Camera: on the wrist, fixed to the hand. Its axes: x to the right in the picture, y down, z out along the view.
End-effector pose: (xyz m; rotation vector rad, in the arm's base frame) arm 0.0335 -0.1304 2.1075 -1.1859 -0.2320 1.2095
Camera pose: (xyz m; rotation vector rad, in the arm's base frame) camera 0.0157 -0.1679 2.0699 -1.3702 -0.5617 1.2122
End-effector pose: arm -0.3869 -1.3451 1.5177 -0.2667 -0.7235 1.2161
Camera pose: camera -0.4082 -1.3445 1.4659 -0.4332 -1.0190 1.0570
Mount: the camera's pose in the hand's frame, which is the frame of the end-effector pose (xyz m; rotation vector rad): -0.0216 0.0449 -0.0255 -0.3169 -0.1147 -0.0669
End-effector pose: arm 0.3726 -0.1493 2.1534 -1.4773 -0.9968 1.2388
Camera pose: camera 0.3951 -0.1844 2.1161 -1.6107 -1.3581 1.1663
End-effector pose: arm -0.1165 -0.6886 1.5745 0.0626 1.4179 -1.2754
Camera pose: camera -0.0967 -0.6399 1.5553 -0.2702 1.5154 -1.0762
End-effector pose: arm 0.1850 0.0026 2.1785 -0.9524 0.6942 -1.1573
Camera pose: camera 0.1768 0.0217 2.1266 -1.3071 0.7711 -1.0591
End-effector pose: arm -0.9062 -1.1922 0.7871 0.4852 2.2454 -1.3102
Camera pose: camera -0.8708 -1.1497 0.7786 0.2166 2.3303 -0.9595
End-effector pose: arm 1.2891 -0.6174 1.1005 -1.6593 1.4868 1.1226
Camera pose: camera 1.2495 -0.6375 1.1346 -1.8036 1.2198 1.4487
